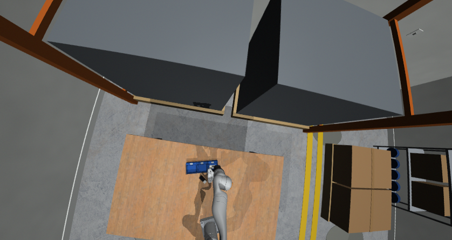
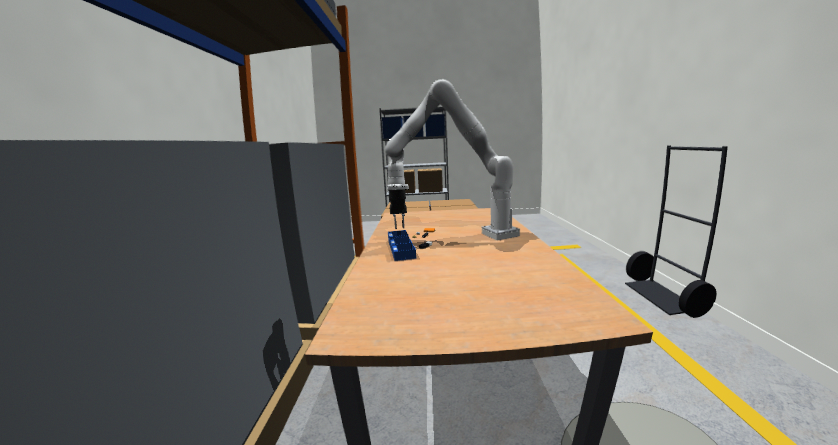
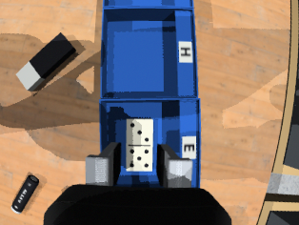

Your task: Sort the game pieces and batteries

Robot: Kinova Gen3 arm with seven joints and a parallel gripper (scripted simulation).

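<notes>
Right now the dark cylindrical battery is 12 cm behind my hand, 7 cm to the right of it and 8 cm below it. Also, from my hand: brass nut 6 cm behind, 6 cm to the right, 8 cm below; then white domino 7 cm below; then blue three-part bin 9 cm to the left, 6 cm below.
</notes>
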